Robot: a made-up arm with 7 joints.
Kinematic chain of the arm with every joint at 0, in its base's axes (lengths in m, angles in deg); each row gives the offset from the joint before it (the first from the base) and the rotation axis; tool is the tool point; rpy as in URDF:
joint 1: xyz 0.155 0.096 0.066 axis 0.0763 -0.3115 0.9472
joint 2: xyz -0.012 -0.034 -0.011 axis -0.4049 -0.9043 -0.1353
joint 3: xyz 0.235 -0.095 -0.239 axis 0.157 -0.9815 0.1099
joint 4: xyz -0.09 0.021 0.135 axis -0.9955 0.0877 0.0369
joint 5: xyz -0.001 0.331 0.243 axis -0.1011 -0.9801 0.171
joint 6: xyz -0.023 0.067 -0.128 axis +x
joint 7: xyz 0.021 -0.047 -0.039 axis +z
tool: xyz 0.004 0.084 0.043 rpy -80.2 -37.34 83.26
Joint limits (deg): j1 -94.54..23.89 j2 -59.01..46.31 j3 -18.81..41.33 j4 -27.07..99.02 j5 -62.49..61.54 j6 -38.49..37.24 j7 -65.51..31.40
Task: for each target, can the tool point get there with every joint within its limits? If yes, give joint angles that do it. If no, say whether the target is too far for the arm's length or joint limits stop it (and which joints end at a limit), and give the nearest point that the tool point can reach.
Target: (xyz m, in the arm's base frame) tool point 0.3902 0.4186 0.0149
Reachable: yes | joints 1.73 -38.11 -7.95 -1.22 18.06 17.04 -56.25
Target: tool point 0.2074 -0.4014 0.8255
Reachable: no: joint limits stop it (at a limit: joint 1, joint 3, joint 4, joint 5, joint 7) | nearest point 0.4753 -0.2544 0.2641 | short by 0.639 m
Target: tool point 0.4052 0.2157 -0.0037
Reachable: yes | joints -64.52 4.71 29.75 -0.67 26.93 29.88 -9.40
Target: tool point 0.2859 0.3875 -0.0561
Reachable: yes | joints 14.53 34.61 30.24 17.17 -10.88 -25.12 -48.76
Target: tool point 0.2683 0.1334 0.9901
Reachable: no: joint limits stop it (at a limit: joint 2, joint 3, joint 4, joint 5, joint 7) | nearest point 0.2365 0.3649 0.4969 | short by 0.546 m
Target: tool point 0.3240 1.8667 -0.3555
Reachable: no: too far | nearest point 0.1850 0.6522 -0.2564 | short by 1.226 m
